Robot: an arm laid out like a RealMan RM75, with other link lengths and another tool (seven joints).
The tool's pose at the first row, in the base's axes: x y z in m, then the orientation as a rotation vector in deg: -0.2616 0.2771 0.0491 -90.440 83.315 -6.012
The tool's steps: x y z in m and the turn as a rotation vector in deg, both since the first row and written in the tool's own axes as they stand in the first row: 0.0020 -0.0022 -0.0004 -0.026 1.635 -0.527; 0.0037 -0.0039 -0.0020 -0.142 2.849 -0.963; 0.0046 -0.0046 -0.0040 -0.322 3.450 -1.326; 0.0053 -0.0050 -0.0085 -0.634 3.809 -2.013; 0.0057 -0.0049 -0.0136 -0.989 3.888 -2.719
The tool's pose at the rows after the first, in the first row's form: -0.2597 0.2749 0.0498 -91.101 84.174 -7.619; -0.2589 0.2723 0.0509 -91.697 84.797 -8.778; -0.2594 0.2704 0.0520 -92.200 85.021 -9.354; -0.2617 0.2672 0.0543 -93.016 84.836 -9.830; -0.2649 0.2640 0.0568 -93.839 84.428 -10.059
